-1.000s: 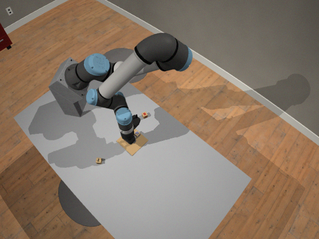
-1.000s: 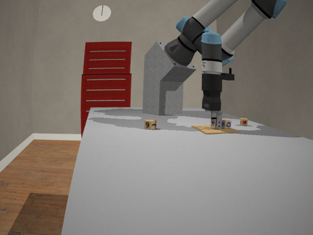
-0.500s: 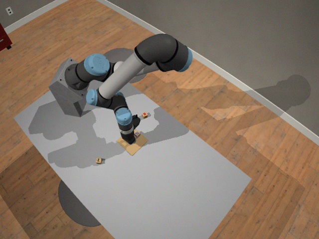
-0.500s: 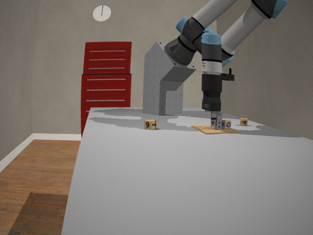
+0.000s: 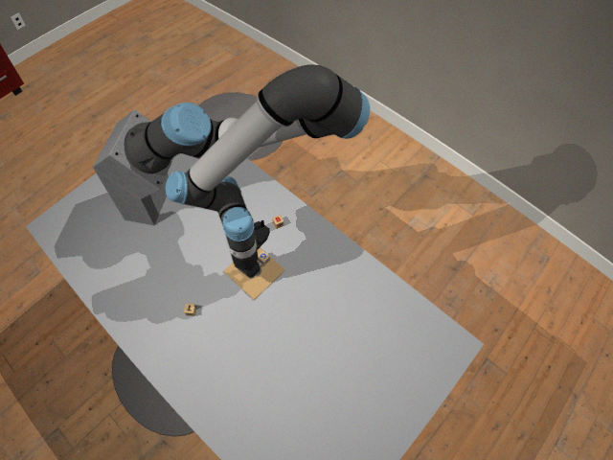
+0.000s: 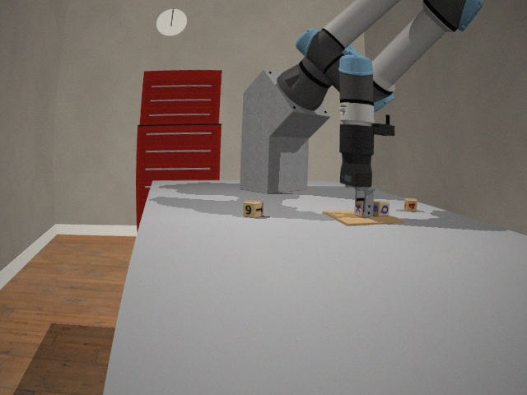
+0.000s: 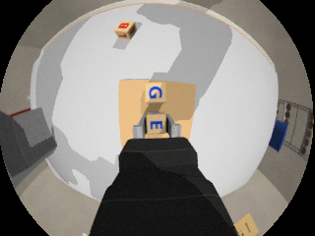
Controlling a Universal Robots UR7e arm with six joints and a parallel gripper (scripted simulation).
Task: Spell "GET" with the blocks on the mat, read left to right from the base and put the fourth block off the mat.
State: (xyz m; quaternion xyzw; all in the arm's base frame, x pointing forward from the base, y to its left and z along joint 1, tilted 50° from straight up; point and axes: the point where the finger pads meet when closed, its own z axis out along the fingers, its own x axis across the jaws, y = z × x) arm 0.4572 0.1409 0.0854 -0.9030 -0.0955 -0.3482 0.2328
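Right now the E block is right at my hand. From my hand the other things lie so: tan mat (20 mm below).
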